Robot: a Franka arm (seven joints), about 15 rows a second.
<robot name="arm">
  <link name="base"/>
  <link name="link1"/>
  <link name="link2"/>
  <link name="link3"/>
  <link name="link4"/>
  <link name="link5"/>
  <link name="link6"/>
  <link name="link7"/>
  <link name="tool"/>
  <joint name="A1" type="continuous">
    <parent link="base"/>
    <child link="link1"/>
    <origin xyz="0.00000 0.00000 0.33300"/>
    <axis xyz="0 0 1"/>
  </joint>
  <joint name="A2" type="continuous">
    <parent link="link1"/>
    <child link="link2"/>
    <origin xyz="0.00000 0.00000 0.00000"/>
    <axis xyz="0 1 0"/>
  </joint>
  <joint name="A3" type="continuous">
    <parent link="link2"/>
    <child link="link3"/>
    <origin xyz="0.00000 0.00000 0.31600"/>
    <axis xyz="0 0 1"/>
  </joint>
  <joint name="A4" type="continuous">
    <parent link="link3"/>
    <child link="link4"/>
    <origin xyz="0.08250 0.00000 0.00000"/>
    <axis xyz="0 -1 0"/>
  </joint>
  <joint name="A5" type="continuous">
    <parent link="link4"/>
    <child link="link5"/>
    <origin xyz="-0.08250 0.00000 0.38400"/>
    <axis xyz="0 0 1"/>
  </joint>
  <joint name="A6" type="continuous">
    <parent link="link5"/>
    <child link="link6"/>
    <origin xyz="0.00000 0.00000 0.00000"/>
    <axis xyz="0 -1 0"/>
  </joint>
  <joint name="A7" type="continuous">
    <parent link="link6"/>
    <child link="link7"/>
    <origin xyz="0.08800 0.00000 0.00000"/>
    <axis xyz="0 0 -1"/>
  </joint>
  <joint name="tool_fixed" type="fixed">
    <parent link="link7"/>
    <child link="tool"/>
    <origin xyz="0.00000 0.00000 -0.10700" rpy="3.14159 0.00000 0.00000"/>
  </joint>
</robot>
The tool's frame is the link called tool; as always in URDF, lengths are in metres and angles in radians. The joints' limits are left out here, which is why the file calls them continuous.
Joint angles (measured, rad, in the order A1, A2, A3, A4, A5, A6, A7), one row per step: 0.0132 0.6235 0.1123 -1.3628 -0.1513 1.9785 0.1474; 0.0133 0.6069 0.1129 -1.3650 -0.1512 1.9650 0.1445; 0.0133 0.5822 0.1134 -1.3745 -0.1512 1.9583 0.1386; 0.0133 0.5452 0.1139 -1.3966 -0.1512 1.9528 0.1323; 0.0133 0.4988 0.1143 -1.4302 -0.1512 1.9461 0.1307; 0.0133 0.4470 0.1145 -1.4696 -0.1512 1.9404 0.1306; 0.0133 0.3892 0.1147 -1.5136 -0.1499 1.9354 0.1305; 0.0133 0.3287 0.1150 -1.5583 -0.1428 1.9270 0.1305; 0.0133 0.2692 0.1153 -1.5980 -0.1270 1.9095 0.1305; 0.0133 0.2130 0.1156 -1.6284 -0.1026 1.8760 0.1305; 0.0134 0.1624 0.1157 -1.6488 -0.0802 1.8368 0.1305; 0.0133 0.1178 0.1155 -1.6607 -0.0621 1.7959 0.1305; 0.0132 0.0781 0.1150 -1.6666 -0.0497 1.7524 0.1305
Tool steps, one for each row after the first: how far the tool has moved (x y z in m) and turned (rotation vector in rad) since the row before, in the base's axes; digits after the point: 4 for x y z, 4 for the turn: -0.0023 0.0001 0.0098 -0.0018 -0.0009 0.0026; -0.0034 0.0002 0.0126 -0.0016 -0.0082 0.0064; -0.0064 0.0004 0.0154 -0.0027 -0.0092 0.0076; -0.0095 0.0003 0.0161 -0.0041 -0.0063 0.0033; -0.0113 0.0002 0.0166 -0.0047 -0.0071 0.0018; -0.0132 0.0002 0.0178 -0.0039 -0.0091 0.0014; -0.0148 0.0004 0.0180 0.0008 -0.0070 -0.0010; -0.0158 0.0007 0.0179 0.0081 -0.0009 -0.0048; -0.0165 0.0009 0.0178 0.0150 0.0100 -0.0084; -0.0156 0.0008 0.0179 0.0138 0.0112 -0.0076; -0.0143 0.0003 0.0175 0.0107 0.0099 -0.0063; -0.0135 -0.0002 0.0167 0.0058 0.0108 -0.0048
